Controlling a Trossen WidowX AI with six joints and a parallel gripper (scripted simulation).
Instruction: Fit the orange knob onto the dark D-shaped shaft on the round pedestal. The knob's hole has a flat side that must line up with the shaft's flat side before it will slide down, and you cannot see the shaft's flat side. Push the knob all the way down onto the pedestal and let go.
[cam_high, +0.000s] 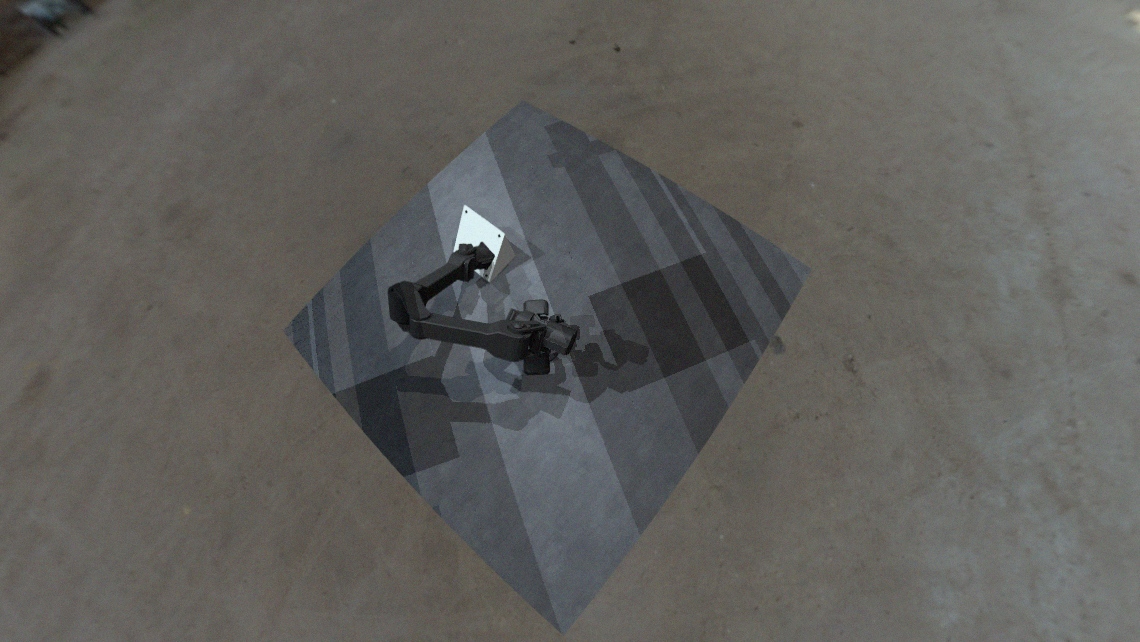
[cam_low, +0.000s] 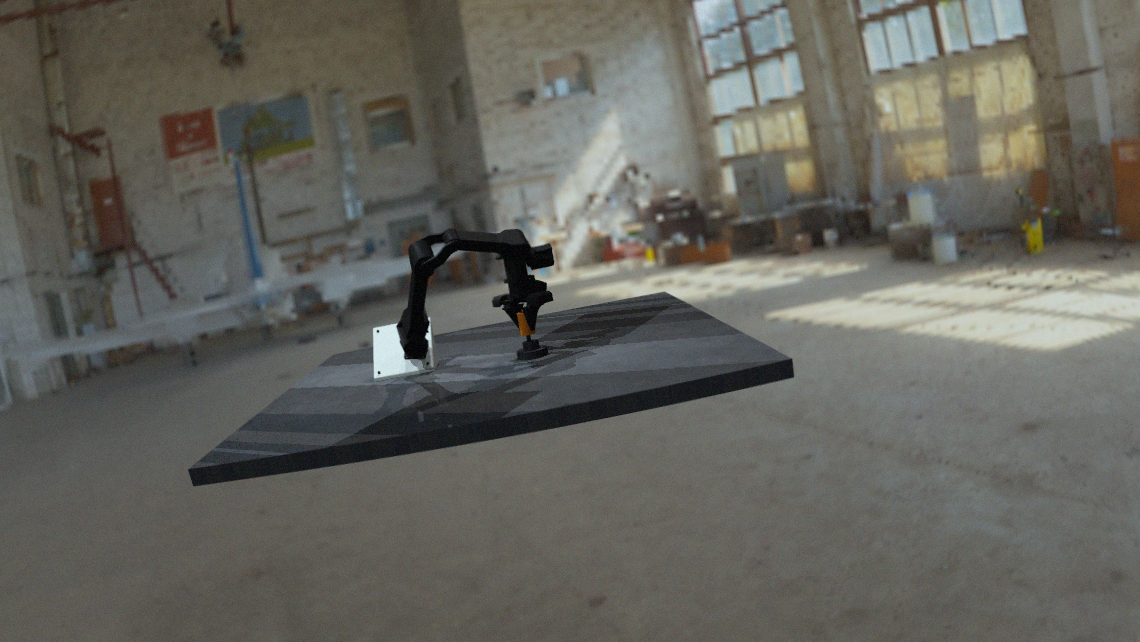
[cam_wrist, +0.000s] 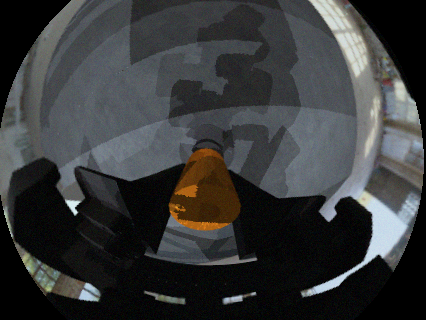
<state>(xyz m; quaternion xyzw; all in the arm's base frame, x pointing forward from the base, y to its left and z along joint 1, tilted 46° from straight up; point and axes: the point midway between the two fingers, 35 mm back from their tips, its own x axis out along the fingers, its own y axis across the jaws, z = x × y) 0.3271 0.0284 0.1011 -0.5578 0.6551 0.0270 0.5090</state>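
Right now the orange knob is 2 cm above my gripper tip. Round my gripper tip: dark round pedestal (4 cm below).
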